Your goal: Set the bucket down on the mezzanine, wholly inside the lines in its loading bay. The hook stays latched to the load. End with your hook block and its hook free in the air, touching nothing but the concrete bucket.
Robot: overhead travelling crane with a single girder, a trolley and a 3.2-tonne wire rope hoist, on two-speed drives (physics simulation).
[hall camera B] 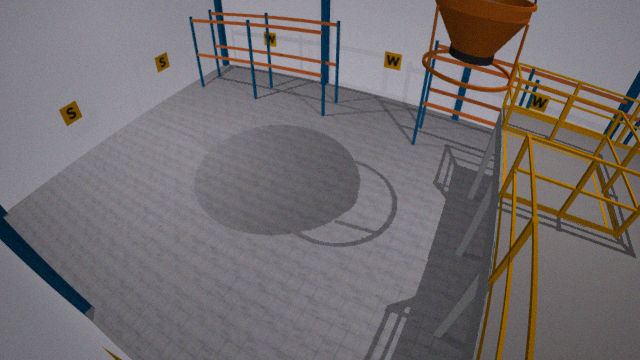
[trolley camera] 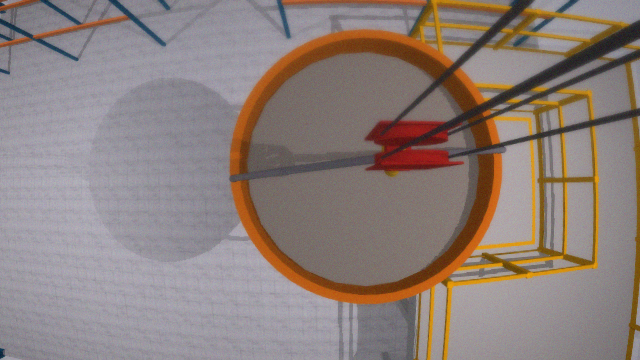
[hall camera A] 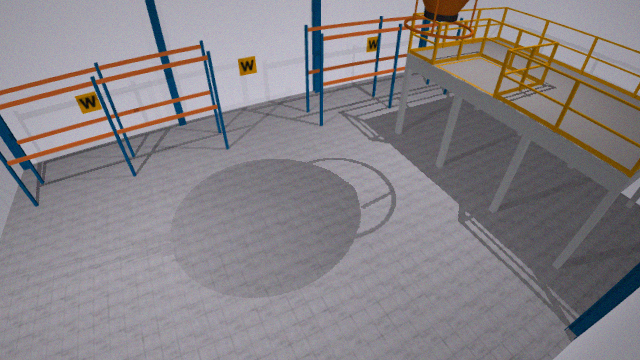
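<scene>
The orange concrete bucket (hall camera A: 444, 7) (hall camera B: 482, 31) (trolley camera: 350, 235) hangs upright in the air, its foot ring below it. In hall camera B it is left of the mezzanine (hall camera A: 600, 112) (hall camera B: 575, 305) (trolley camera: 500, 320), its ring overlapping the corner railing in the picture. The trolley view shows the red hook block (trolley camera: 417, 160) above the bucket's grey bail, with a bit of the yellow hook (trolley camera: 392, 173) showing; the hook is shut on the bucket, its latch hidden. The loading bay's yellow line (trolley camera: 533, 200) shows right of the bucket, which covers the bay's left part in that view.
Yellow railings (hall camera A: 567, 105) (hall camera B: 534, 260) (trolley camera: 596, 220) edge the mezzanine and stand around the bay. Blue and orange racks (hall camera A: 215, 100) (hall camera B: 323, 95) stand along the W wall, one behind the bucket in both hall views. Round shadows lie on the floor.
</scene>
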